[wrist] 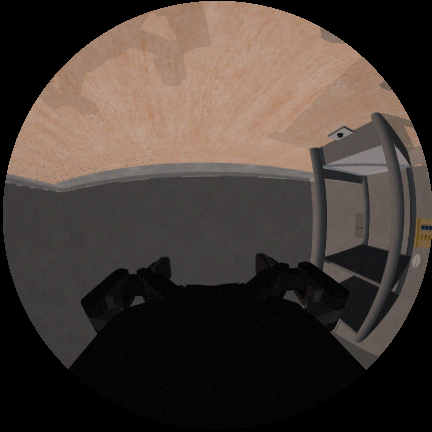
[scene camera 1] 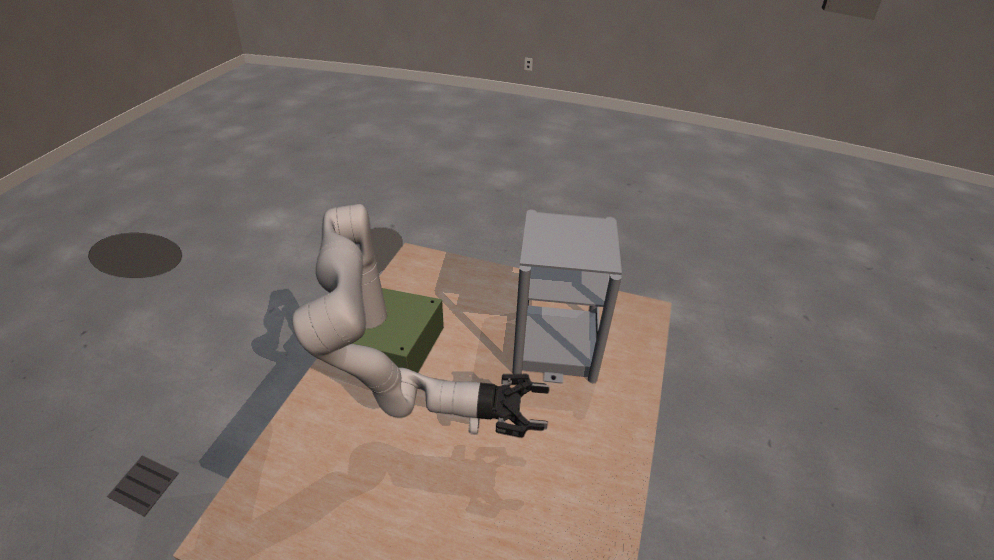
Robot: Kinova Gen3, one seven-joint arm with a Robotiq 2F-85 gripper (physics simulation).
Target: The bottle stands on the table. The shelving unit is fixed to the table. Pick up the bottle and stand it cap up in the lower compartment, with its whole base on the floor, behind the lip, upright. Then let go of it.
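Places are measured from the arm's base along level axes (x right, y ahead, z up), in centimetres.
Pixels of known places: gripper, between the fingertips: point(wrist: 212, 265) point(scene camera 1: 548, 406); arm's base, origin of its link: point(scene camera 1: 370, 317).
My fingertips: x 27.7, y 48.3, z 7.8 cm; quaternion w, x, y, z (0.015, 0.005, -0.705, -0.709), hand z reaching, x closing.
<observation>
For each thing: its middle in the pictures, then the offset to it from my fingertips. "spot": a spot on its surface instead. Level surfaces: height alone.
- table, height of its surface: dz -18.1 cm
- light floor, height of its surface: dz -14.0 cm
- raised lip, a spot on its surface: point(scene camera 1: 556, 367) spot: dy +2.1, dx -24.5, dz -15.5 cm
- small bracket, a spot on its surface: point(wrist: 340, 133) point(scene camera 1: 551, 378) spot: dy +1.1, dx -22.4, dz -17.5 cm
The bottle does not show in either view. My gripper point(scene camera 1: 541, 406) point(wrist: 212, 265) is open, with nothing between its fingers. It is held level above the table point(scene camera 1: 591, 480) point(wrist: 240, 110), in front of the shelving unit and a little to its left in the scene view, with its fingers pointing right. The grey shelving unit point(scene camera 1: 520, 320) point(wrist: 318, 215) stands upright on four round posts. Its lower compartment shows a light floor point(scene camera 1: 562, 331) with a raised lip point(scene camera 1: 556, 367) at the front, and no bottle shows on the visible part of that floor.
A small bracket point(scene camera 1: 552, 377) point(wrist: 340, 133) with a dark hole sits at the foot of the unit's front. A green box point(scene camera 1: 410, 320) is beside the arm's base, left of the unit. The table's right edge runs beyond the fingertips, with the grey room floor point(scene camera 1: 799, 389) past it.
</observation>
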